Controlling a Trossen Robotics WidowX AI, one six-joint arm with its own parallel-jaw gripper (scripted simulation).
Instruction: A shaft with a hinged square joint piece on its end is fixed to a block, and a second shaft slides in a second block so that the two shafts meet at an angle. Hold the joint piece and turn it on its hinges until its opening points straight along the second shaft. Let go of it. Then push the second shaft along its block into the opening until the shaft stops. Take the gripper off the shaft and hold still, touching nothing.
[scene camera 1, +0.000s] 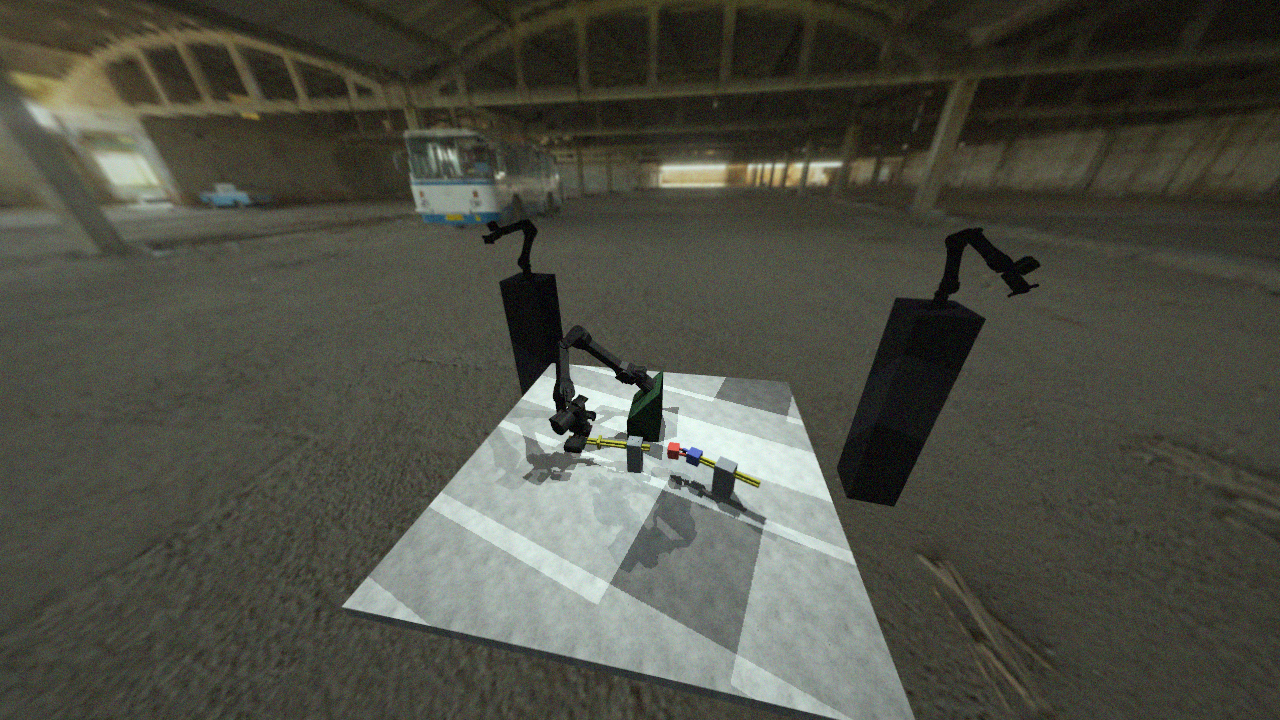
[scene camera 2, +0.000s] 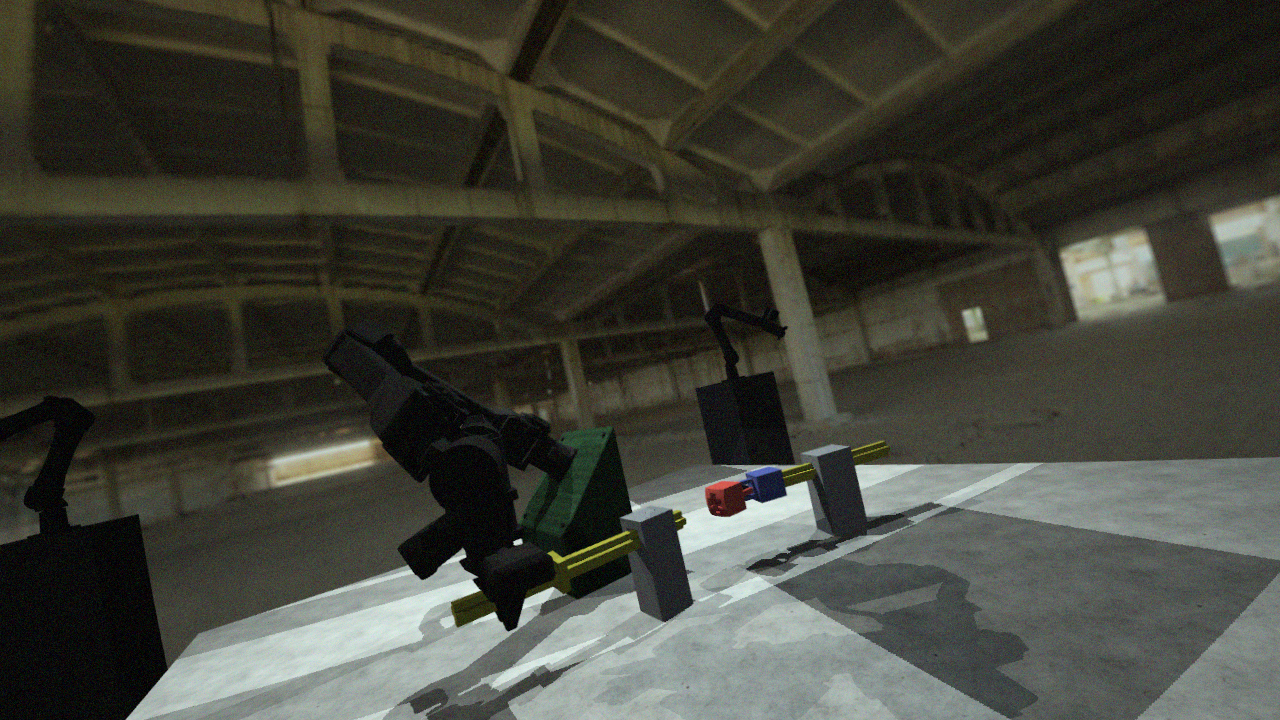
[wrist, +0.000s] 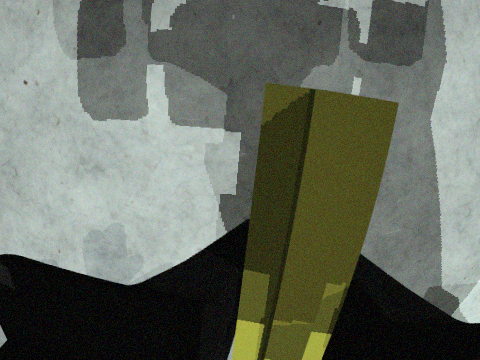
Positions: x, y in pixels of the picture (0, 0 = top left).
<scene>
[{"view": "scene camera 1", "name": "my gripper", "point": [583, 446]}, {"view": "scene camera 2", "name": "my gripper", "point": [508, 624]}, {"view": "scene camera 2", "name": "red joint piece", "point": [724, 499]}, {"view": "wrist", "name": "my gripper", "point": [285, 235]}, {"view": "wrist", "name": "yellow sliding shaft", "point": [321, 156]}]
</scene>
